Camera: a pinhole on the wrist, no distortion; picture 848 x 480 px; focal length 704.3 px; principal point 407.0 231.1 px. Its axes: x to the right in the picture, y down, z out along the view. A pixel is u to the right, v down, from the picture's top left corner.
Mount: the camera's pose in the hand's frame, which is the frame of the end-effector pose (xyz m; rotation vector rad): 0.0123 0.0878 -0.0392 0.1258 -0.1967 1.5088
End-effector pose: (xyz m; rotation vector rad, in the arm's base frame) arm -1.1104 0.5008 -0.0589 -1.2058 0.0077 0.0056
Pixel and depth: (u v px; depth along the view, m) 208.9 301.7 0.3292
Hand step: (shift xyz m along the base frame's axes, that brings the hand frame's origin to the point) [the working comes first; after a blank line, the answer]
In the camera's frame: -0.0926 0.0330 0.3292

-0.0407 0.2207 0.1574
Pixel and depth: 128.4 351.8 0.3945
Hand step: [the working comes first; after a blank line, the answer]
In the camera's frame: -0.1561 0.0676 0.3945

-0.0810 0.2407 0.2438
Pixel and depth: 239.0 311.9 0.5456
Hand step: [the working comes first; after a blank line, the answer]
In the camera's frame: -0.1301 0.0626 0.5456

-0.0818 0.3818 0.3039
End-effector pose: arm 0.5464 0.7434 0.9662 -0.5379 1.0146 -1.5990
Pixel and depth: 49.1 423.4 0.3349
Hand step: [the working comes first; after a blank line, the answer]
In the camera's frame: -0.1702 0.0914 0.3349

0.1468 0.0193 0.2669
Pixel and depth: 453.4 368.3 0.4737
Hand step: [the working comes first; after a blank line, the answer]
In the camera's frame: 0.0312 0.0923 0.4737

0.3782 -0.0443 0.2197
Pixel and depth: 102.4 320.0 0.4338
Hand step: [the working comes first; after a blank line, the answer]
In the camera's frame: -0.1876 0.0548 0.4338

0.1903 -0.0400 0.3445
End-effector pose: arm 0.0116 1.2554 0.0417 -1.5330 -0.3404 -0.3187
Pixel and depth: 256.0 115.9 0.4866
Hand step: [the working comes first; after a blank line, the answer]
In the camera's frame: -0.1043 -0.0796 0.4866

0.0013 0.4169 0.1369
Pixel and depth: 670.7 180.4 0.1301
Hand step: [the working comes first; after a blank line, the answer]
In the camera's frame: 0.0487 -0.0094 0.1301

0.0586 0.1002 -0.0908
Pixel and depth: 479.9 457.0 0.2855
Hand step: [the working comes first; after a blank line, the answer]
In the camera's frame: 0.0296 0.0916 0.2855

-0.0618 0.2423 -0.0937
